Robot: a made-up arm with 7 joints.
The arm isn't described. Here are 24 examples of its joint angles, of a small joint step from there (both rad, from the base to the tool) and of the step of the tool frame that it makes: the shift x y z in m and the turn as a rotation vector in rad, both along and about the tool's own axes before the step.
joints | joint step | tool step
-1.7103 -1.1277 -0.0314 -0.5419 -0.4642 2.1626 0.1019 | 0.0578 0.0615 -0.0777 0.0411 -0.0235 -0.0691 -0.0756 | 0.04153 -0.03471 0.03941 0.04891 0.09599 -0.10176
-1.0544 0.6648 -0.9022 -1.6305 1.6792 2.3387 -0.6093 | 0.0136 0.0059 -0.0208 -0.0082 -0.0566 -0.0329 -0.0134 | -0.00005 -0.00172 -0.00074 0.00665 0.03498 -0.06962
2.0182 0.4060 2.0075 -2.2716 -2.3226 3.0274 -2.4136 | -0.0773 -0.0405 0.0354 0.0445 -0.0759 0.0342 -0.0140 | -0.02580 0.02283 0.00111 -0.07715 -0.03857 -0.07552
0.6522 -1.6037 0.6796 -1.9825 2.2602 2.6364 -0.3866 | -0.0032 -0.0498 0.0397 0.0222 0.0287 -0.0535 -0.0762 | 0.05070 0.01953 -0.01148 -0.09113 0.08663 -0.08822
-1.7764 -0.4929 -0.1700 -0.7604 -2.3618 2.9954 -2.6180 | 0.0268 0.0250 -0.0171 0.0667 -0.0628 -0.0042 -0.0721 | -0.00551 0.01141 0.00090 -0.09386 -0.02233 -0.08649
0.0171 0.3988 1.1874 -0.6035 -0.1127 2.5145 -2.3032 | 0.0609 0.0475 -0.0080 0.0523 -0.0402 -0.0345 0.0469 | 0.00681 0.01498 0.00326 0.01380 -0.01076 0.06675
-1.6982 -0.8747 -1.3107 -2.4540 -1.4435 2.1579 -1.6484 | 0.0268 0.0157 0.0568 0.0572 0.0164 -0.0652 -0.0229 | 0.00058 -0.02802 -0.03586 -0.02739 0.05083 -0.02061
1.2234 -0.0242 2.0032 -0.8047 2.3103 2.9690 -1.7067 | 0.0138 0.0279 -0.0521 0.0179 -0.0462 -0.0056 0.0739 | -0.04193 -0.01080 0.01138 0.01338 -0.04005 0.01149
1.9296 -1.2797 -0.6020 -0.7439 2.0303 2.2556 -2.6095 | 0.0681 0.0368 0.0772 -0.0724 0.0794 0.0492 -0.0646 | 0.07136 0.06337 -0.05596 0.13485 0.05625 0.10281
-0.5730 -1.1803 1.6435 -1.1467 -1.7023 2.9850 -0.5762 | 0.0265 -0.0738 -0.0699 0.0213 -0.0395 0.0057 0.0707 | -0.00075 -0.02373 -0.00667 0.01560 0.03750 -0.07354
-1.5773 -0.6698 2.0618 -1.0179 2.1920 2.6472 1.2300 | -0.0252 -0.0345 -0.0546 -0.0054 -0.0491 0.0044 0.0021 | -0.01072 0.02826 -0.01610 -0.08637 -0.07392 -0.05222
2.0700 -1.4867 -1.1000 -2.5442 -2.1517 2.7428 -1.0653 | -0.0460 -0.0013 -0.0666 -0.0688 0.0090 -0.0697 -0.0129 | -0.01203 0.04522 0.01099 -0.10262 0.00632 0.06914
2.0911 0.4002 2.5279 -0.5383 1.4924 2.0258 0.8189 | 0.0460 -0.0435 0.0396 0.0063 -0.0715 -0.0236 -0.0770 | -0.00207 -0.02396 0.04764 0.04479 0.02448 -0.07996
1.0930 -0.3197 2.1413 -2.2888 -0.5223 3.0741 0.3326 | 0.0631 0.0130 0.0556 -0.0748 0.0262 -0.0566 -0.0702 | 0.03056 0.07244 -0.01788 -0.11326 0.07765 -0.10486
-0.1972 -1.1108 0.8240 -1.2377 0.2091 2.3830 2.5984 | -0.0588 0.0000 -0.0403 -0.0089 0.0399 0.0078 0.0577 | -0.01291 0.02738 0.03110 0.00140 -0.03269 0.10128
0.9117 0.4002 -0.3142 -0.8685 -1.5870 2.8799 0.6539 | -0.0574 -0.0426 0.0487 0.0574 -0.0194 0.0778 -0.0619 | -0.02377 -0.06389 0.00199 0.01357 -0.10230 -0.03680
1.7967 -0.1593 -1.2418 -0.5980 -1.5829 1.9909 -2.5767 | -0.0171 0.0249 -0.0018 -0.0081 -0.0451 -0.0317 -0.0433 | -0.00315 -0.01437 -0.00859 -0.09372 0.01311 -0.05193
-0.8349 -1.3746 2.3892 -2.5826 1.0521 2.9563 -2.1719 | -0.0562 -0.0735 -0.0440 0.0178 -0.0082 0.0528 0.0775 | 0.04841 0.01076 -0.00578 0.05970 0.10462 0.09126
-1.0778 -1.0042 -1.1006 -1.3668 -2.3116 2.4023 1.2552 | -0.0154 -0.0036 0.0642 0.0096 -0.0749 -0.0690 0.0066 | -0.03622 -0.00092 0.00798 0.05586 -0.07724 -0.01846
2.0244 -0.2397 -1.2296 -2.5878 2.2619 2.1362 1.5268 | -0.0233 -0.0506 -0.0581 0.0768 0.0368 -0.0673 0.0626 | 0.05880 -0.03018 -0.01979 0.15068 0.13875 -0.02390
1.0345 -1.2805 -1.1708 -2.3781 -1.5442 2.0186 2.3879 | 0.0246 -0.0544 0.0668 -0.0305 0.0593 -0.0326 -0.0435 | 0.01120 -0.00923 -0.05417 -0.01769 0.07305 -0.06369
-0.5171 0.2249 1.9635 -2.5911 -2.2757 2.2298 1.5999 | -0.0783 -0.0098 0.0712 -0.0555 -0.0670 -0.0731 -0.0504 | 0.02886 -0.00054 -0.01664 -0.00694 -0.05573 -0.13064
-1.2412 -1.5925 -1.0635 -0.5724 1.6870 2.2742 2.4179 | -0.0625 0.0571 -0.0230 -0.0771 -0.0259 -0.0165 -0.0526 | -0.01774 0.01441 0.05761 -0.06973 -0.11878 -0.02732
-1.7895 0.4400 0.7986 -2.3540 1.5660 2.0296 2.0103 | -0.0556 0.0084 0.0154 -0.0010 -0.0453 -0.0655 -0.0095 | -0.00169 -0.00259 -0.01393 0.03522 -0.03383 -0.03520
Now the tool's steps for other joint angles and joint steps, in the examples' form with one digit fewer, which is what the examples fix.
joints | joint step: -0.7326 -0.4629 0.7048 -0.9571 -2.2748 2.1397 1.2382 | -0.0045 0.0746 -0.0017 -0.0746 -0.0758 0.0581 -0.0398
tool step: 0.0679 0.0493 -0.0732 -0.1856 -0.0113 -0.0885
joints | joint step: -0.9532 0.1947 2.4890 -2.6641 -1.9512 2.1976 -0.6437 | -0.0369 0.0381 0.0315 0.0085 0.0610 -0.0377 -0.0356
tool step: 0.0219 -0.0104 -0.0097 -0.0272 0.0248 0.0577
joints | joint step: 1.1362 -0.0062 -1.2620 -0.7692 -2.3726 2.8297 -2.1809 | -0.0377 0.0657 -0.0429 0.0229 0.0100 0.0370 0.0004
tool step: 0.0080 -0.0137 -0.0079 -0.0258 0.0206 -0.0896
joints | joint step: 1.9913 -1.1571 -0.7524 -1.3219 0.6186 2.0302 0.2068 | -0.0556 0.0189 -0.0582 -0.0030 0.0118 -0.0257 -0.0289
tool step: -0.0189 -0.0149 -0.0197 0.0460 -0.0519 -0.0309
